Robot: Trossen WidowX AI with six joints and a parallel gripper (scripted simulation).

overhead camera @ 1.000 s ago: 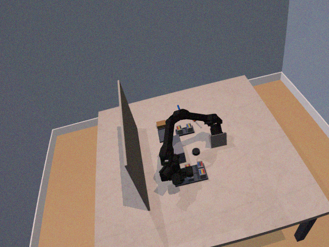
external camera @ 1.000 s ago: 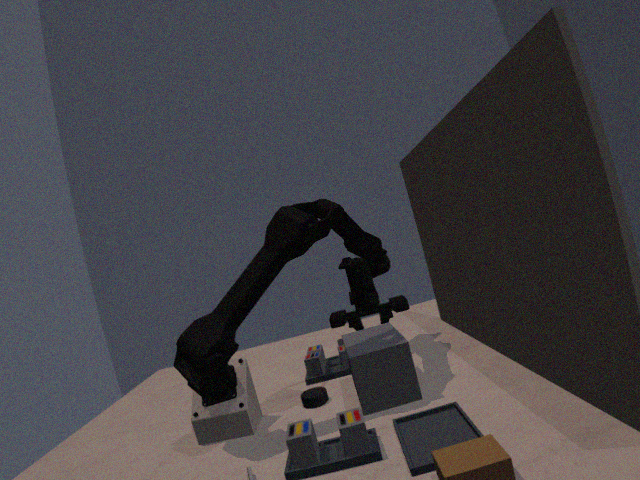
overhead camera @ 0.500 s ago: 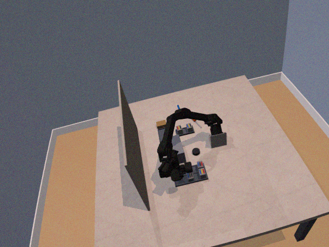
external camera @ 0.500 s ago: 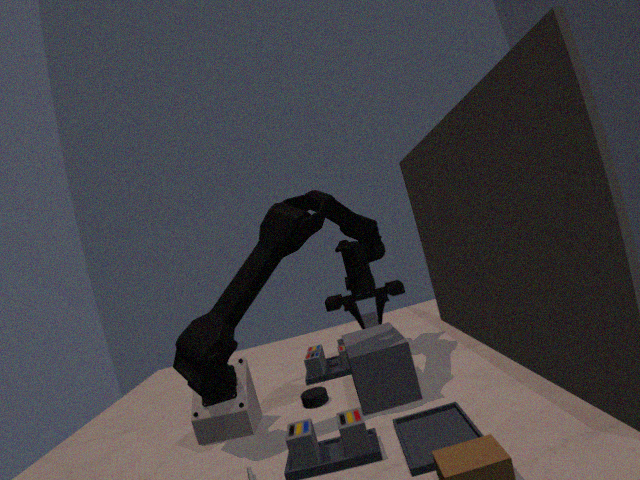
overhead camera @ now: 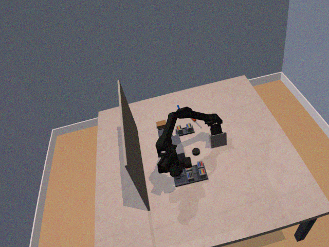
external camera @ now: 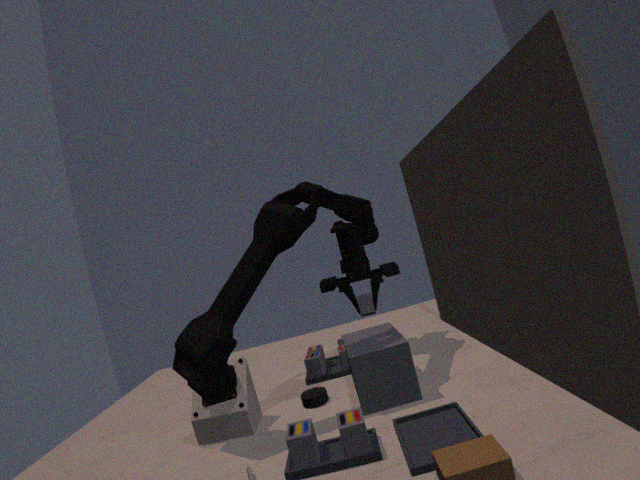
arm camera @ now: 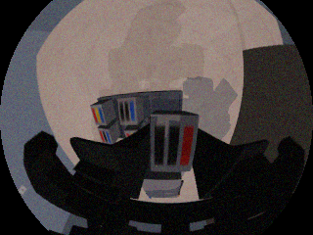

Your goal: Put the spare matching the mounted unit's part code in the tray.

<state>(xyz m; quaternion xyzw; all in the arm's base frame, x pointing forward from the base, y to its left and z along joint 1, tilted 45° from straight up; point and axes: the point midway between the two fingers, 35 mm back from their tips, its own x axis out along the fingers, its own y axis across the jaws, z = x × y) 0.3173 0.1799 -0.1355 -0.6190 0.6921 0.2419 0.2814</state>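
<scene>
Now: gripper tip 1 cm short of the dark tray, 42 cm to the left of it and 10 cm above it. The rest, counted from my gripper tip: grey spare 3 cm above; then black puck 16 cm behind, 19 cm to the right, 9 cm below; then grey mounted unit 3 cm behind, 21 cm to the right, 5 cm below.
</scene>
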